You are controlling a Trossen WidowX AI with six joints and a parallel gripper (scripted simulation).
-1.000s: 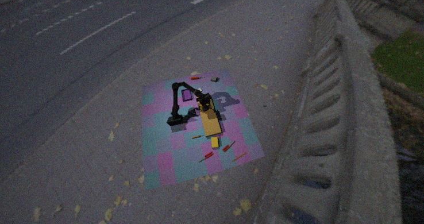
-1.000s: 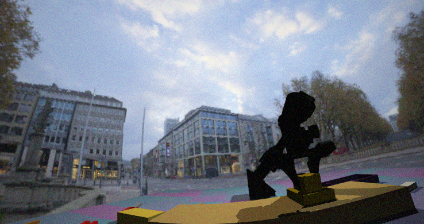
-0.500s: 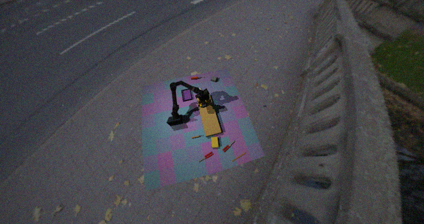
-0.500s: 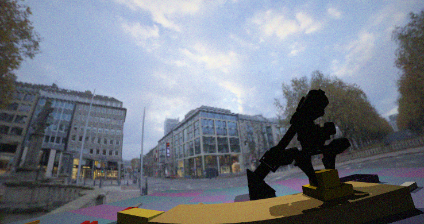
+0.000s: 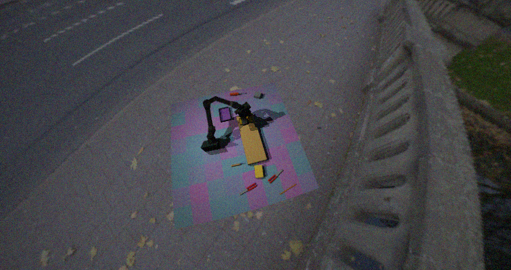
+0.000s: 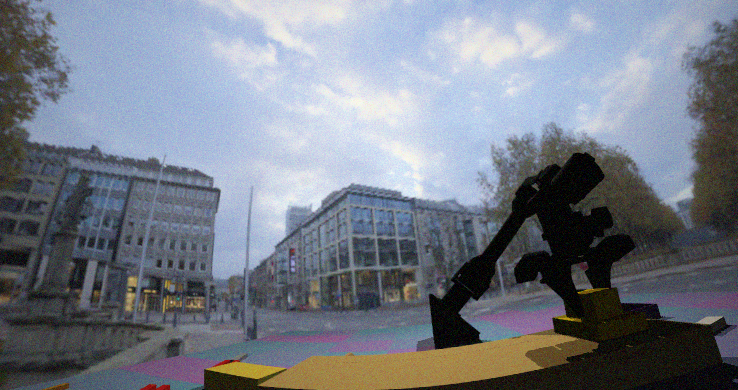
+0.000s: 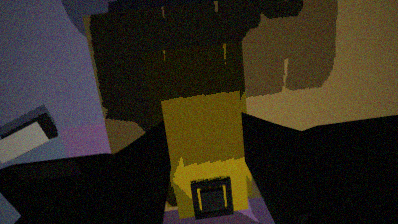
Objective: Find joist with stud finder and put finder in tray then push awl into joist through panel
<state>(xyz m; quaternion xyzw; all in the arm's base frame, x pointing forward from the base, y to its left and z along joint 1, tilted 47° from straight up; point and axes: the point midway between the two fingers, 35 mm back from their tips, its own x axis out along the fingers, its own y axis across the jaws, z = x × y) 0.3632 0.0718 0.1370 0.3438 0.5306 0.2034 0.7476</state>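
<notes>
Now: gripper tip 2 cm below the yellow stud finder and 2 cm past it. Round my gripper tip: pale block: 19 cm to the left, 6 cm below; grey block: 31 cm to the left, 23 cm ahead, 5 cm below; purple tray: 20 cm behind, 17 cm to the left, 5 cm below.
</notes>
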